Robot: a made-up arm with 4 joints.
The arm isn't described. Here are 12 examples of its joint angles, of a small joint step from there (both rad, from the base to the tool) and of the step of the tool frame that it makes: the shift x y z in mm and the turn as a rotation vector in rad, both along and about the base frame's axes.
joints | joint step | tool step
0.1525 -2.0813 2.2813 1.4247 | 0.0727 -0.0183 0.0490 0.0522 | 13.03 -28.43 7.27 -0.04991 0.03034 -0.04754
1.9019 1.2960 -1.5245 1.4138 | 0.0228 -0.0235 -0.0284 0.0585 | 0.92 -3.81 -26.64 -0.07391 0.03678 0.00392
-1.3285 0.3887 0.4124 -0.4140 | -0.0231 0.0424 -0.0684 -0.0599 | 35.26 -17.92 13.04 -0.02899 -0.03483 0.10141
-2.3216 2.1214 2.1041 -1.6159 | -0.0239 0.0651 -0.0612 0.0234 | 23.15 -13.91 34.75 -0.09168 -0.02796 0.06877
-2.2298 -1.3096 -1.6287 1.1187 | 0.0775 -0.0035 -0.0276 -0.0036 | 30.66 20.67 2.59 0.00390 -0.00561 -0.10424
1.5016 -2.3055 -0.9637 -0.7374 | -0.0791 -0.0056 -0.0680 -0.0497 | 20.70 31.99 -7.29 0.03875 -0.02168 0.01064
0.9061 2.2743 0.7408 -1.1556 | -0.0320 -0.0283 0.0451 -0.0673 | -16.25 29.89 -26.54 -0.05257 -0.05396 -0.03374
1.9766 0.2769 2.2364 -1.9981 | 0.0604 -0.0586 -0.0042 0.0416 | -22.90 -33.69 0.99 -0.02434 0.00890 -0.03453
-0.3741 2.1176 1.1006 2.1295 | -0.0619 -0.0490 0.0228 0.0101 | -36.14 -15.53 -7.18 0.00172 -0.04272 0.04436
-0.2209 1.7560 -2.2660 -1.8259 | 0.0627 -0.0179 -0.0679 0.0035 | 22.45 15.45 1.30 0.01781 -0.01746 0.00374
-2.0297 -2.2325 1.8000 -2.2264 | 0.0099 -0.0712 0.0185 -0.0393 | 16.01 -25.76 -2.59 0.10040 0.04369 0.01026
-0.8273 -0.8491 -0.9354 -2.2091 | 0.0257 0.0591 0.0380 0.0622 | 7.03 -17.76 -24.87 0.02970 0.04566 -0.02377
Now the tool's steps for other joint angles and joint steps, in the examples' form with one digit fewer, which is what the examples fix.
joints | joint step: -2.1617 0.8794 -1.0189 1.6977 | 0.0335 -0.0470 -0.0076 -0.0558
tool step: -17.3 8.8 -11.0 -0.0097 0.0139 -0.0087
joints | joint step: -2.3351 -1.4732 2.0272 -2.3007 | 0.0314 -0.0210 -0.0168 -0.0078
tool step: -5.7 18.3 4.4 0.0192 0.0205 -0.0484
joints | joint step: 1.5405 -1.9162 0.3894 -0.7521 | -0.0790 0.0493 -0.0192 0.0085
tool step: 42.5 22.2 -29.6 0.0533 -0.0099 0.0632
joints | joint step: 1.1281 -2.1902 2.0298 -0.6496 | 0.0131 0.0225 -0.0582 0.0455
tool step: -1.1 -28.6 -9.8 0.0654 0.0110 -0.0717
